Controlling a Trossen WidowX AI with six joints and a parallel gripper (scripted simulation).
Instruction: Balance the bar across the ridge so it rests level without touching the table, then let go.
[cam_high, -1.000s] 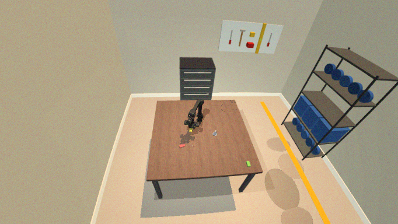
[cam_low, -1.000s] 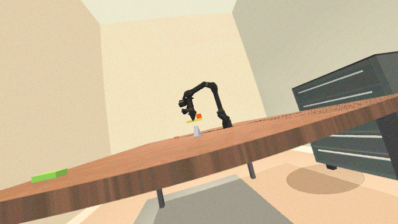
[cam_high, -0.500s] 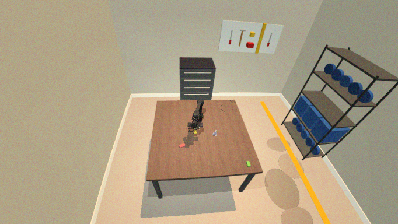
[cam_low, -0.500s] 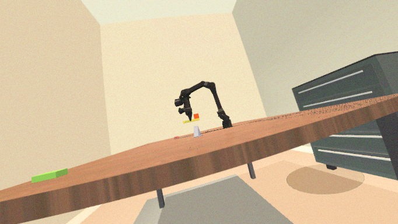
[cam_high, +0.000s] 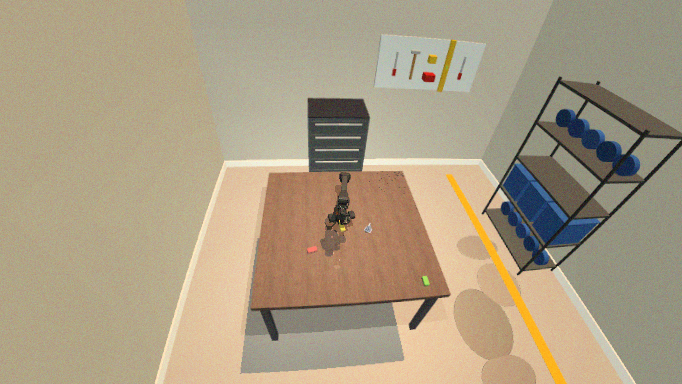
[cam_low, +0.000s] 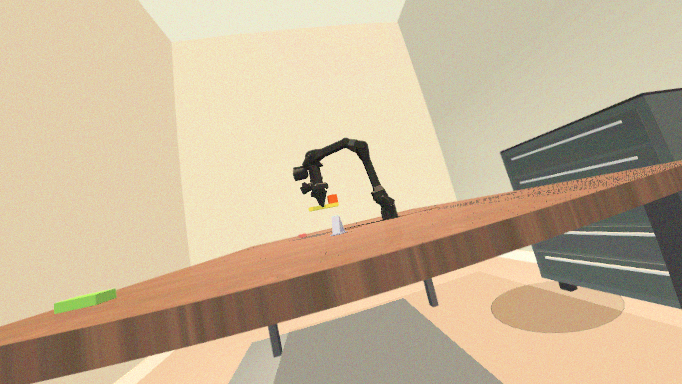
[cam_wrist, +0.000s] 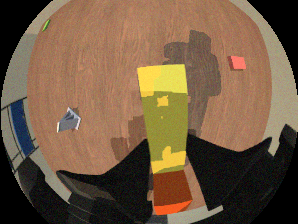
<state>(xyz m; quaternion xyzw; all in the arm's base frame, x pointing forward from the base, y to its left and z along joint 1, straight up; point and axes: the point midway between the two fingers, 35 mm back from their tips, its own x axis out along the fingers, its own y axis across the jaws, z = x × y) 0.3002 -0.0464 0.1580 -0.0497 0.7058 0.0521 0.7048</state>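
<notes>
My gripper tip is now 30 mm past the flat yellow bar and 20 mm below it. From my gripper tip the other things lie so: green block: 550 mm to the left, 440 mm ahead, 120 mm below; then red block: 210 mm to the right, 140 mm ahead, 120 mm below.
</notes>
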